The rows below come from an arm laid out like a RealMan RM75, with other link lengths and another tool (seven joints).
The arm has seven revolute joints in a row. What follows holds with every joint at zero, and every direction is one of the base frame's. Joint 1 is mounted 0.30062 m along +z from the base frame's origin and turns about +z. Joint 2 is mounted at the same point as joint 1 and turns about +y. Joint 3 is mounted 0.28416 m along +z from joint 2 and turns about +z. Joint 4 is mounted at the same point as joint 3 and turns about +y. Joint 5 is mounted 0.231 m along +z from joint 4 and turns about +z. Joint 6 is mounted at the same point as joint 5 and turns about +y. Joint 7 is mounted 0.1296 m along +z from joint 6 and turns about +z. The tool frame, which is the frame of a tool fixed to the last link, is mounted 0.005 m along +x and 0.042 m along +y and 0.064 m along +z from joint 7; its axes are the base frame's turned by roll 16.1, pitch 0 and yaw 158.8 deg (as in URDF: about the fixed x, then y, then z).
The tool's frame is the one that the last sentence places.
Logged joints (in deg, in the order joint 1, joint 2, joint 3, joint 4, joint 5, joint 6, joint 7), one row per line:
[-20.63 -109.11 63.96 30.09 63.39 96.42 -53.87]
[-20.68 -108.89 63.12 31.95 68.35 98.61 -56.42]
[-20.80 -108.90 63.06 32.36 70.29 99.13 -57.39]
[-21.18 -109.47 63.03 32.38 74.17 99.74 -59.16]
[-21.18 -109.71 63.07 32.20 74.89 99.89 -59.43]
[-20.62 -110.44 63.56 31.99 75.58 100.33 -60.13]
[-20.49 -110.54 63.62 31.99 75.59 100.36 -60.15]
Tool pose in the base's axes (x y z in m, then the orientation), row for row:
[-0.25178 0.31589 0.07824 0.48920 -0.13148 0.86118 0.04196]
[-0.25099 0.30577 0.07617 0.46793 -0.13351 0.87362 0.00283]
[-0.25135 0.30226 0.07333 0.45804 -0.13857 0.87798 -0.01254]
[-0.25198 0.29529 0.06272 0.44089 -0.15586 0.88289 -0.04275]
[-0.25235 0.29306 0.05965 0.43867 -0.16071 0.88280 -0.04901]
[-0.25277 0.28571 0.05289 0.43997 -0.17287 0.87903 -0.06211]
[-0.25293 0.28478 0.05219 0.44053 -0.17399 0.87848 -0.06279]
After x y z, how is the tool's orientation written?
As a quaternion, w x y z.
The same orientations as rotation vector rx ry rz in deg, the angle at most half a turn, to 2 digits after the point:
[-18.30 119.89 5.84]
[-18.76 122.77 0.40]
[-19.56 123.93 -1.77]
[-22.17 125.59 -6.08]
[-22.88 125.71 -6.98]
[-24.60 125.09 -8.84]
[-24.75 124.98 -8.93]

